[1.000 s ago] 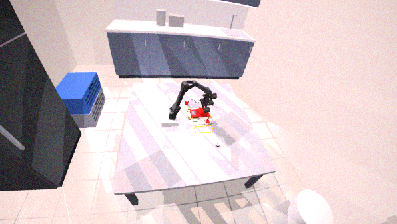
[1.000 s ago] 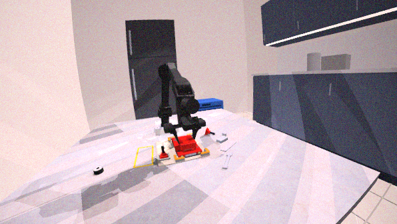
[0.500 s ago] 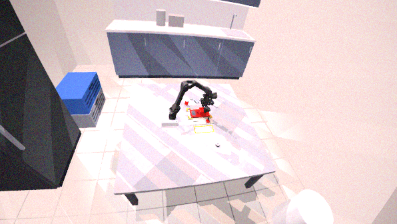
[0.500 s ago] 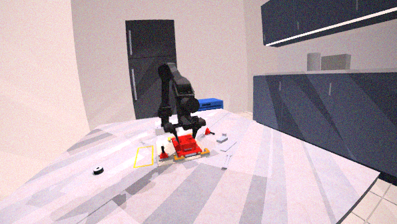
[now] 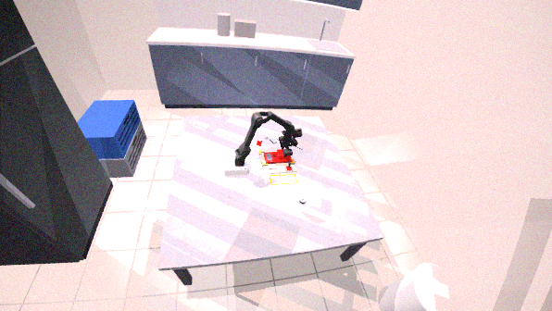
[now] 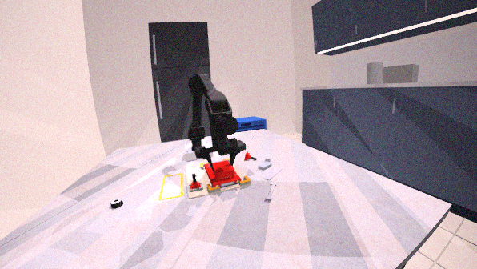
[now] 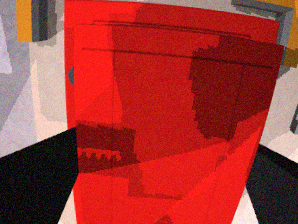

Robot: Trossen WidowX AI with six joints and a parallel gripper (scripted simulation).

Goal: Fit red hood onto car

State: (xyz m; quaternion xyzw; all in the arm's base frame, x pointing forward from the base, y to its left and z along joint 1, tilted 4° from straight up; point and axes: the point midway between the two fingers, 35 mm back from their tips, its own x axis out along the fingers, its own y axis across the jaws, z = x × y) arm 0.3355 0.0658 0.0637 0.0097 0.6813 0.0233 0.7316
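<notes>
My gripper tip is now 30 mm above the engine block. Round my gripper tip: black ring 400 mm to the right, 40 mm below, 40 mm ahead; then red hood right at my gripper tip.
</notes>
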